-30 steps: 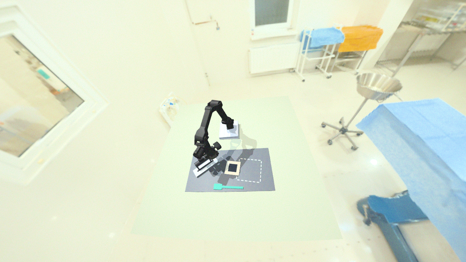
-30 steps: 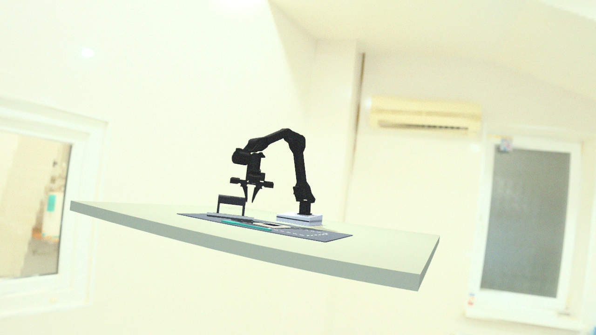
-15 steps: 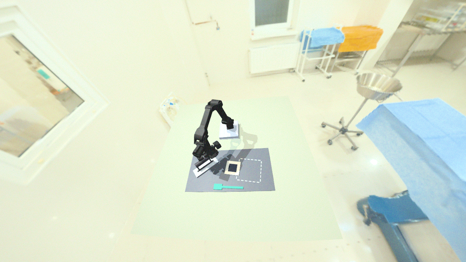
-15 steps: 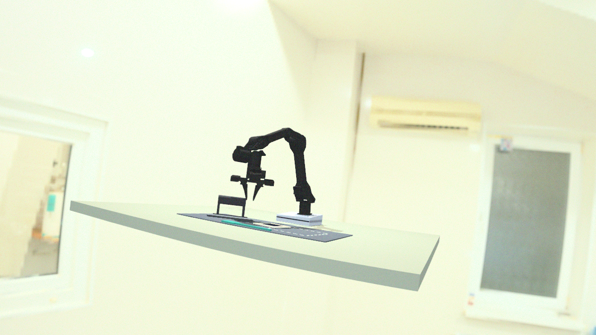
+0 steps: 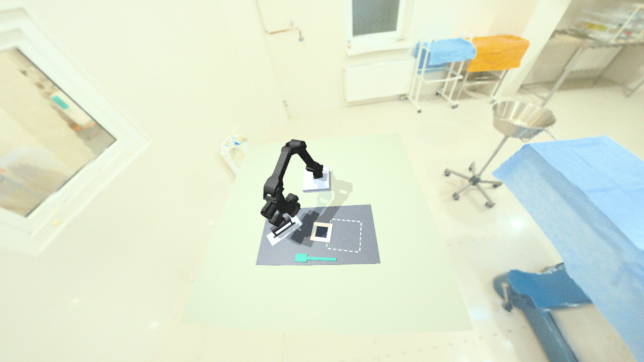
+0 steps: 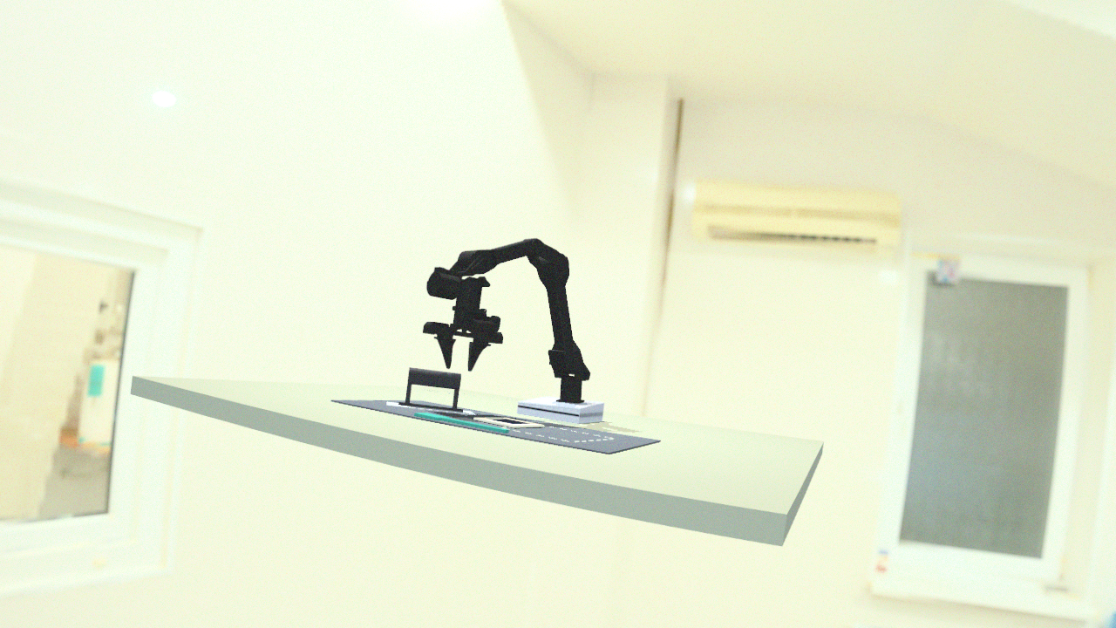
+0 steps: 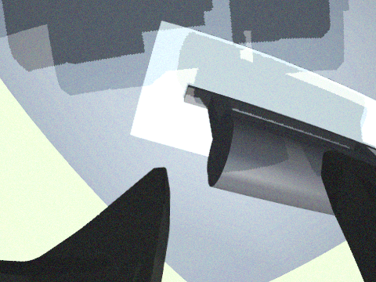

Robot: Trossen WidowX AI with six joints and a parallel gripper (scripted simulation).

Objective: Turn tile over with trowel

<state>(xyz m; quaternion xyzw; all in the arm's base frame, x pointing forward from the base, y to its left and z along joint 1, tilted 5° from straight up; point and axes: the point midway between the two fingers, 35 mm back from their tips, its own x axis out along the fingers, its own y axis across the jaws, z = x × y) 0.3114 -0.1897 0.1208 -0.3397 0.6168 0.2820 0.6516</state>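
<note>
Now: the trowel 60 mm below my gripper tip, 30 mm to the right of it and 10 mm ahead of it. The rest, counted from my gripper tip: grey mat 130 mm to the left, 120 mm below, 80 mm ahead; white tile 160 mm to the left, 90 mm below, 80 mm ahead; teal flat tool 210 mm ahead, 90 mm to the left, 90 mm below.
</note>
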